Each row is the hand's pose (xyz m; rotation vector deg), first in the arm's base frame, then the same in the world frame.
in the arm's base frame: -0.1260 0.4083 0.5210 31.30 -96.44 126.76
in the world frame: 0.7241 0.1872 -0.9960 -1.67 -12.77 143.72
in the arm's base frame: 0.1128 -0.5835 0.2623 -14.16 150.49 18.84
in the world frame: 0.7237 -0.4514 -0.1595 -16.24 139.62 -74.23
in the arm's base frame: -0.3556 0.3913 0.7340 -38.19 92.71 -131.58
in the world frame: 0.5159 0.4136 -0.9346 30.28 -7.98 165.73
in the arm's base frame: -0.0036 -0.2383 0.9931 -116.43 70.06 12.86
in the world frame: 0.7482 0.3635 -0.2059 135.82 -88.16 42.13
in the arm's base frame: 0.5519 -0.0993 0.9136 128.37 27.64 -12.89
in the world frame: 1.3113 0.2510 -0.2732 65.02 -0.11 -25.10
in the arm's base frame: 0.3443 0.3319 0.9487 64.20 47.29 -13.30
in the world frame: 1.2036 0.4746 -0.6839 5.99 21.19 -44.00
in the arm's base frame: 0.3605 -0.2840 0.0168 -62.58 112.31 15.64
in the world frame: 1.0065 -0.6072 -0.4867 -84.34 123.80 -66.26
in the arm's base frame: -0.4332 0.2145 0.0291 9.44 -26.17 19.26
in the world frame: 0.3406 -0.2844 -1.0620 -59.15 -15.08 18.63
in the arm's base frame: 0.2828 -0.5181 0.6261 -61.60 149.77 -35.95
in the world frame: 0.9353 -0.1218 -0.0493 44.86 -111.46 117.11
